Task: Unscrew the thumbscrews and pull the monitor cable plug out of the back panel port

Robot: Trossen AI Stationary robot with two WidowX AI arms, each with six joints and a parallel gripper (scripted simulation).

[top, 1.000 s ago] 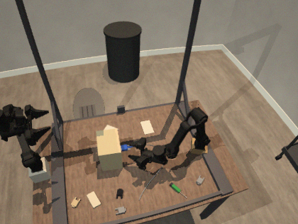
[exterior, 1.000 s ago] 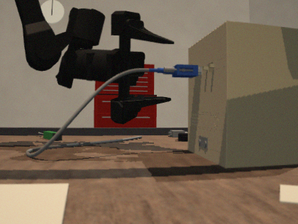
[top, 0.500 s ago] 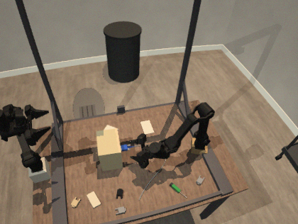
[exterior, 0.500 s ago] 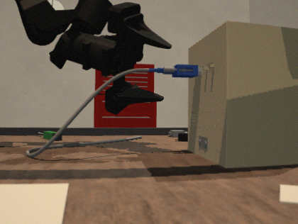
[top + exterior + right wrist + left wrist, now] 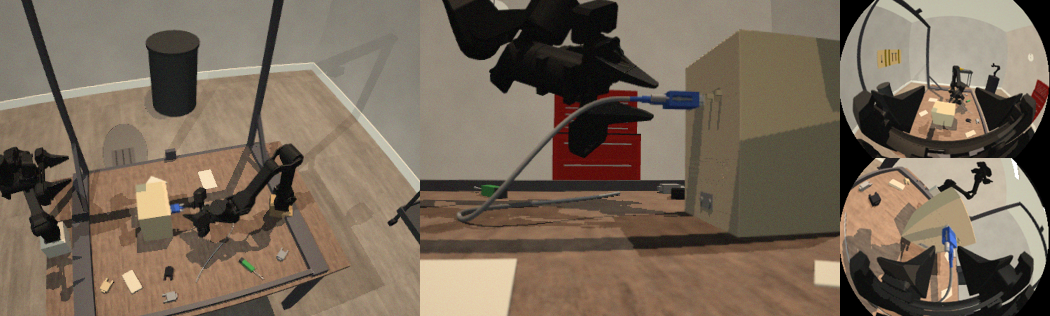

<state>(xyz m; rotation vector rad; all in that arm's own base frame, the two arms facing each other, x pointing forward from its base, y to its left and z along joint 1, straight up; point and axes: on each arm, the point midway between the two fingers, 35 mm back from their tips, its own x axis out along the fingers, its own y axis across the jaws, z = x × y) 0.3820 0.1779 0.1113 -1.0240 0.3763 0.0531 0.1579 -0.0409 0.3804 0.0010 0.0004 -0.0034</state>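
Right now my left hand is 50 mm to the left of the blue plug, 30 mm past it and 10 mm above it. Round my left hand: back panel (80 mm to the right, 50 mm below, 50 mm behind); then beige box (140 mm to the right, 60 mm behind, 50 mm below).
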